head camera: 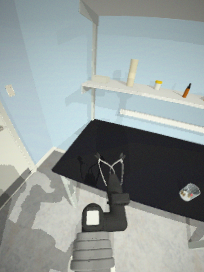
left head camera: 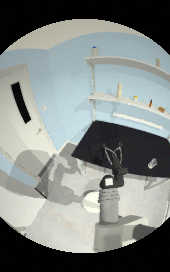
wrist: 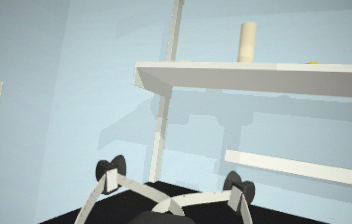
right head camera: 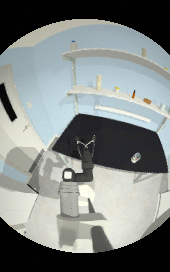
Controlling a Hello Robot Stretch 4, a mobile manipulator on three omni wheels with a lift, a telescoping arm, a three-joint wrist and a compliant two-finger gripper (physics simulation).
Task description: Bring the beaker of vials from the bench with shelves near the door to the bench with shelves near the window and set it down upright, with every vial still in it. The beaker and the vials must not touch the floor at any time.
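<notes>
The beaker of vials (head camera: 190,192) (left head camera: 152,163) (right head camera: 136,157) is a clear glass with small coloured vials inside, near the front edge of the black bench top (head camera: 145,172) (left head camera: 135,152) (right head camera: 112,142), to the right of my gripper. My gripper (head camera: 110,157) (left head camera: 112,147) (right head camera: 85,140) (wrist: 175,176) is open and empty, its fingers spread, over the left part of the bench top. In the wrist view the fingers point toward the wall and shelf, and the beaker does not show there. The window bench does not show in these views.
A shelf (head camera: 142,91) (wrist: 240,80) above the bench holds a tall beige cylinder (head camera: 132,72) (wrist: 247,42), a yellow-capped jar (head camera: 158,85) and an orange bottle (head camera: 186,91). A shelf post (wrist: 160,130) stands at the bench's left back. The door (left head camera: 22,115) is at the left.
</notes>
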